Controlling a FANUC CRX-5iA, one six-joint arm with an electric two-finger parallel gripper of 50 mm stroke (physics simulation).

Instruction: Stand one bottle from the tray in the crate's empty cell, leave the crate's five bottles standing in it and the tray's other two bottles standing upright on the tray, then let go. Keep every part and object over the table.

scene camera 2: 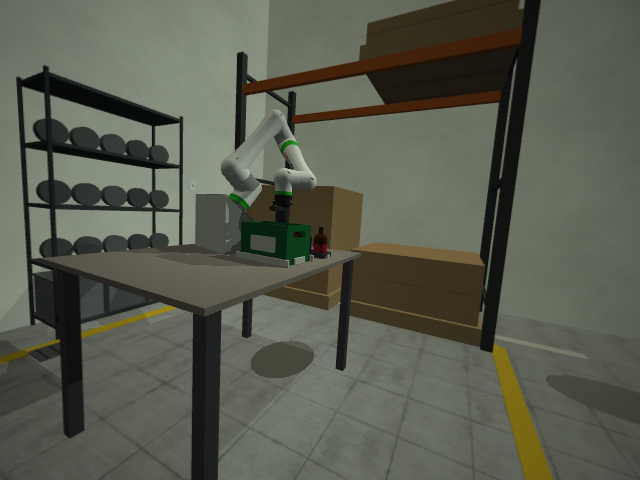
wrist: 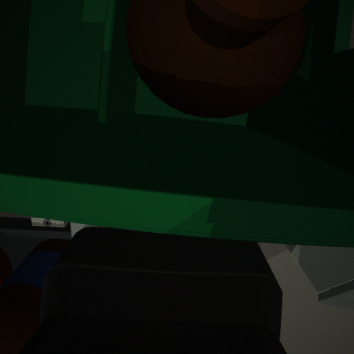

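Places are measured from the arm's base along level axes (x ahead, y left, z up), in metres.
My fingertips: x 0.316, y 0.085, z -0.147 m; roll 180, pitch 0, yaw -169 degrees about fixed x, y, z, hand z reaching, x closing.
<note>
Behind a point stands the place of what it marks.
The green crate point(scene camera 2: 279, 246) @[y -0.102, x 0.518, z -0.121 m] point(wrist: 100, 200) @[y 0.057, x 0.331, z -0.028 m] stands on the table. In the wrist view a brown bottle point(wrist: 215, 85) @[y 0.033, x 0.311, z -0.082 m] stands in one cell, and the cell floor to its left is bare. The tray point(scene camera 2: 326, 254) @[y 0.230, x 0.530, z -0.185 m] is beyond the crate. A brown bottle with a red label point(scene camera 2: 320, 242) @[y 0.207, x 0.503, z -0.122 m] stands on it. At the wrist view's lower left, parts of brown bottles show, one with a blue label point(wrist: 32, 270) @[y 0.179, x 0.398, z -0.147 m]; their full pose cannot be told. My gripper point(scene camera 2: 282, 217) is open and empty. It points down behind the crate wall, which hides its fingertips in both views.
The table point(scene camera 2: 170, 273) @[y -0.501, x 0.400, z -0.203 m] carries low white strips point(scene camera 2: 263, 258) @[y -0.122, x 0.440, z -0.184 m] along the crate's base. A grey cabinet point(scene camera 2: 210, 222) @[y -0.130, x 0.013, z -0.055 m] stands left of the crate, near the arm. Large cardboard boxes point(scene camera 2: 347, 222) and a tall rack point(scene camera 2: 509, 170) stand behind the table.
</note>
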